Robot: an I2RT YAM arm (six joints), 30 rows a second.
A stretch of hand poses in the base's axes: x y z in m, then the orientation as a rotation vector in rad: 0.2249 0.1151 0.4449 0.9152 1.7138 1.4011; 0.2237 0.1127 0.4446 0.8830 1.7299 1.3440; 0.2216 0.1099 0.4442 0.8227 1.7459 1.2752; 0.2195 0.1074 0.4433 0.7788 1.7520 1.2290; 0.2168 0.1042 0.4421 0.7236 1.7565 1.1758; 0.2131 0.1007 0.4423 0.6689 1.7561 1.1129; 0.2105 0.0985 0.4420 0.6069 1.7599 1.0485; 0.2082 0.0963 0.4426 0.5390 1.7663 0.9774; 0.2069 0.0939 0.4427 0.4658 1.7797 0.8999; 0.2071 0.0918 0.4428 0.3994 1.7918 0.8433; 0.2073 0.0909 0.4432 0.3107 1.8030 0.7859; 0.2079 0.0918 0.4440 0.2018 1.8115 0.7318; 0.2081 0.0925 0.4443 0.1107 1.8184 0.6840; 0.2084 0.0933 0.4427 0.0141 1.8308 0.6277; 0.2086 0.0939 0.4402 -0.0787 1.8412 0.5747
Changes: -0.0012 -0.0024 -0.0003 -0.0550 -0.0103 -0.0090; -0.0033 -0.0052 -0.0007 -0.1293 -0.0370 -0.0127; -0.0054 -0.0077 -0.0016 -0.1799 -0.0592 -0.0157; -0.0081 -0.0109 -0.0028 -0.2398 -0.0886 -0.0177; -0.0118 -0.0144 -0.0026 -0.3058 -0.1198 -0.0267; -0.0144 -0.0166 -0.0029 -0.3771 -0.1514 -0.0294; -0.0167 -0.0188 -0.0023 -0.4566 -0.1828 -0.0295; -0.0180 -0.0212 -0.0022 -0.5446 -0.2101 -0.0238; -0.0178 -0.0233 -0.0021 -0.6145 -0.2343 -0.0104; -0.0176 -0.0242 -0.0017 -0.6939 -0.2702 0.0154; -0.0170 -0.0233 -0.0009 -0.7783 -0.3175 0.0545; -0.0168 -0.0226 -0.0006 -0.8505 -0.3549 0.0888; -0.0165 -0.0218 -0.0022 -0.9316 -0.3878 0.1287; -0.0163 -0.0212 -0.0047 -1.0081 -0.4185 0.1695
